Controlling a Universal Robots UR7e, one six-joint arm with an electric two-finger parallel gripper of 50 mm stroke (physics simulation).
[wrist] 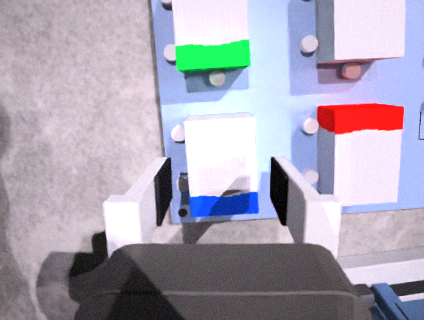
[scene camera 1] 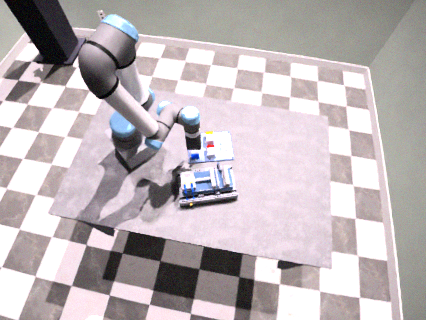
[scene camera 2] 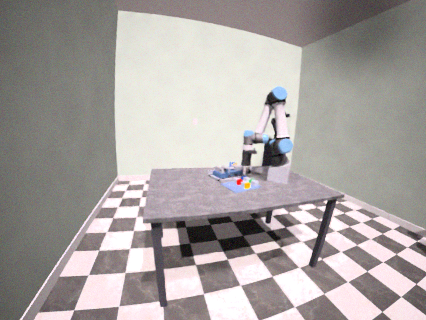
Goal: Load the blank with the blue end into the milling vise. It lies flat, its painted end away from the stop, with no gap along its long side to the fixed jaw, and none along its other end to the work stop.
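The blank with the blue end (scene camera 1: pixel 194 156) (wrist: pixel 222 160) lies flat at a corner of the blue pallet (scene camera 1: pixel 225 150) (scene camera 2: pixel 232 187) (wrist: pixel 270 75). In the wrist view its blue end points toward the gripper body. My gripper (scene camera 1: pixel 195 150) (scene camera 2: pixel 246 172) (wrist: pixel 220 177) is open and empty. In the wrist view its fingers stand left and right of this blank, apart from both long sides; their exact height over the pallet cannot be told. The milling vise (scene camera 1: pixel 215 182) (scene camera 2: pixel 227 173), blue with light metal jaws, stands beside the pallet; part of it shows at lower right in the wrist view.
A green-ended blank (wrist: pixel 212 30) lies beyond the blue-ended one. A red-ended blank (wrist: pixel 367 165) and another white blank (wrist: pixel 367 30) lie in the column to the right. Small round pins (wrist: pixel 309 125) stand beside the blanks. The grey table (scene camera 1: pixel 280 175) (scene camera 2: pixel 185 200) carries the pallet and vise.
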